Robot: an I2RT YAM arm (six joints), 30 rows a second.
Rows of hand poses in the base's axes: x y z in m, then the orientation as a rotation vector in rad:
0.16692, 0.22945, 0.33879, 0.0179, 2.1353, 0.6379
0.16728, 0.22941, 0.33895, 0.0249, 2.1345, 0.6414
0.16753, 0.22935, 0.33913, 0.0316, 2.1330, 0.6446
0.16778, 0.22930, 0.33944, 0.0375, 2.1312, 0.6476
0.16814, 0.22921, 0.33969, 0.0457, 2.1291, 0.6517
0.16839, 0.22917, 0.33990, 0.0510, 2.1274, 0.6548
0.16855, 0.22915, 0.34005, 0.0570, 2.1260, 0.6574
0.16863, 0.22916, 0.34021, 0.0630, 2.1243, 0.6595
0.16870, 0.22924, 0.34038, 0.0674, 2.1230, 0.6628
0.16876, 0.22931, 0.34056, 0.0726, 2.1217, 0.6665
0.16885, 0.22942, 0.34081, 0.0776, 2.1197, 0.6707
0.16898, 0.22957, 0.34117, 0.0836, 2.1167, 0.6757
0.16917, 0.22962, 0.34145, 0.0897, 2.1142, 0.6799
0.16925, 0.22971, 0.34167, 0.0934, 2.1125, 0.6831
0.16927, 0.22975, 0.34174, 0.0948, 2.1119, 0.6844
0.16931, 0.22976, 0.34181, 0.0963, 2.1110, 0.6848
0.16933, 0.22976, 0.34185, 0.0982, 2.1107, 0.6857
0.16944, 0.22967, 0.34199, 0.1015, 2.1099, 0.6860
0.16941, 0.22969, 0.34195, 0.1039, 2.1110, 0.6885
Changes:
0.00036, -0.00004, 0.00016, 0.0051, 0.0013, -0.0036
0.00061, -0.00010, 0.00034, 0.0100, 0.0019, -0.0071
0.00086, -0.00015, 0.00065, 0.0145, 0.0020, -0.0103
0.00122, -0.00024, 0.00090, 0.0207, 0.0025, -0.0147
0.00147, -0.00028, 0.00111, 0.0251, 0.0026, -0.0174
0.00163, -0.00030, 0.00126, 0.0293, 0.0031, -0.0207
0.00171, -0.00029, 0.00142, 0.0333, 0.0032, -0.0243
0.00178, -0.00021, 0.00159, 0.0374, 0.0036, -0.0262
0.00184, -0.00014, 0.00177, 0.0421, 0.0042, -0.0285
0.00193, -0.00003, 0.00202, 0.0472, 0.0042, -0.0306
0.00206, 0.00012, 0.00238, 0.0534, 0.0036, -0.0332
0.00225, 0.00017, 0.00266, 0.0590, 0.0034, -0.0361
0.00233, 0.00026, 0.00288, 0.0629, 0.0033, -0.0376
0.00235, 0.00030, 0.00295, 0.0644, 0.0033, -0.0382
0.00239, 0.00031, 0.00302, 0.0654, 0.0029, -0.0392
0.00241, 0.00031, 0.00306, 0.0668, 0.0032, -0.0402
0.00252, 0.00022, 0.00320, 0.0683, 0.0033, -0.0425
0.00249, 0.00024, 0.00316, 0.0707, 0.0053, -0.0429

